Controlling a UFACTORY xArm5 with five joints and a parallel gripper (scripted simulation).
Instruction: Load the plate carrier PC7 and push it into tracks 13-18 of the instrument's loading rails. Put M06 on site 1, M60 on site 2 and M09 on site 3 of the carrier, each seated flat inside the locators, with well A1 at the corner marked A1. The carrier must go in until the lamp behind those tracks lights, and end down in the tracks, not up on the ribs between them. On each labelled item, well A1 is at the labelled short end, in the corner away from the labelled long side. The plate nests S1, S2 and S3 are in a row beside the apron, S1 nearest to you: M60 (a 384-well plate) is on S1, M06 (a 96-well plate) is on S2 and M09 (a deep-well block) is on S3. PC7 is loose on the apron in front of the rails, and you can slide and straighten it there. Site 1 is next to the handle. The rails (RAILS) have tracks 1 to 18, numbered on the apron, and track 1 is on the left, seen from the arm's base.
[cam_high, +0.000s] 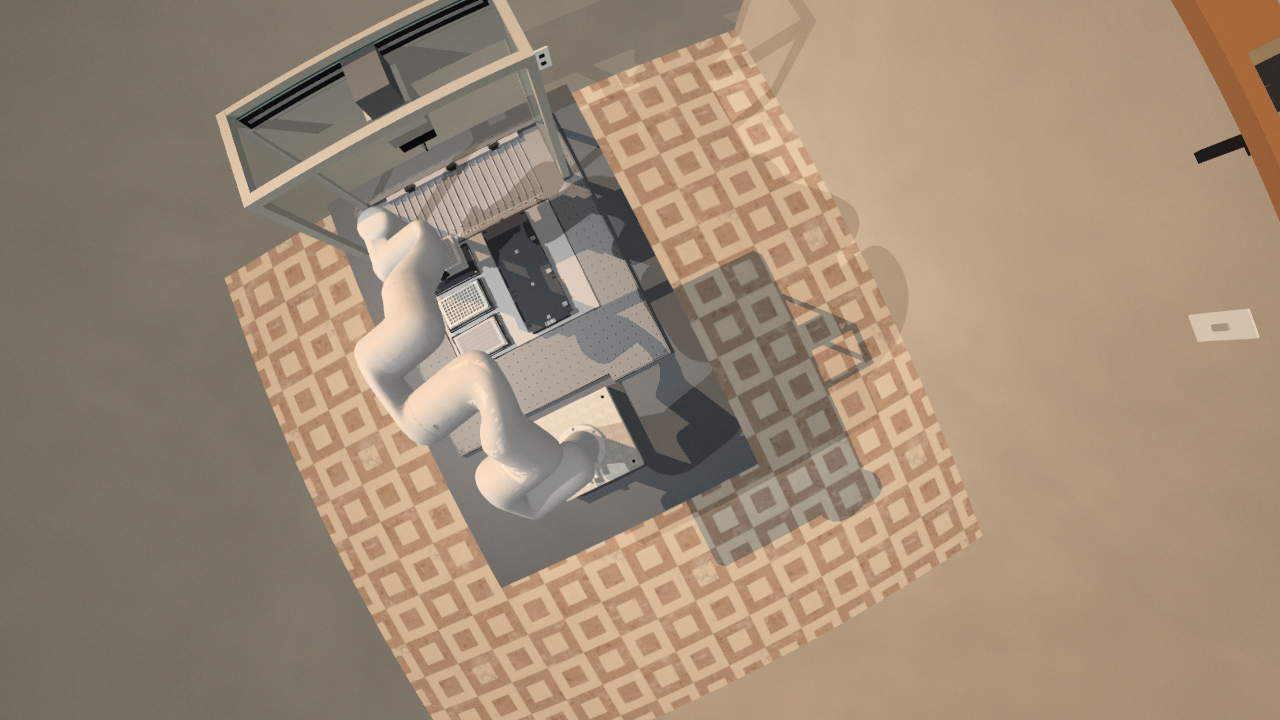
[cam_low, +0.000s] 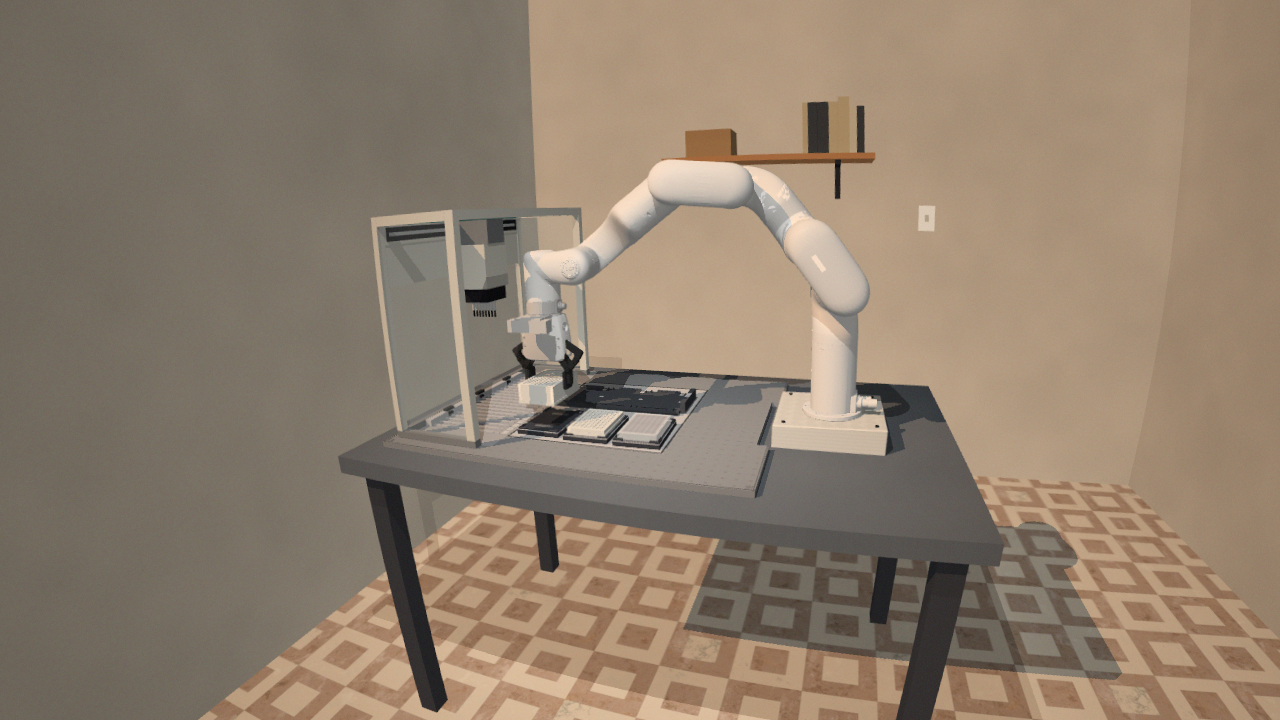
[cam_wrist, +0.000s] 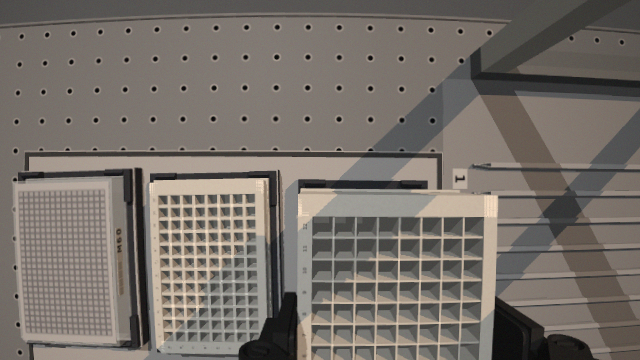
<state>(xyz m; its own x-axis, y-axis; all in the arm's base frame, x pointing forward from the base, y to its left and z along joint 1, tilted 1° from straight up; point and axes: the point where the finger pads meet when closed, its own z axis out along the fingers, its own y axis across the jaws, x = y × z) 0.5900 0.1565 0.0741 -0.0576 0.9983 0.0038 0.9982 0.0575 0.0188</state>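
My hand is 9 cm above the plate nest S3. From my hand the other things lie so: plate carrier PC7: 19 cm to the right, 9 cm behind, 8 cm below; white plate: 11 cm behind, 8 cm below; deep-well block M09: 1 cm below.
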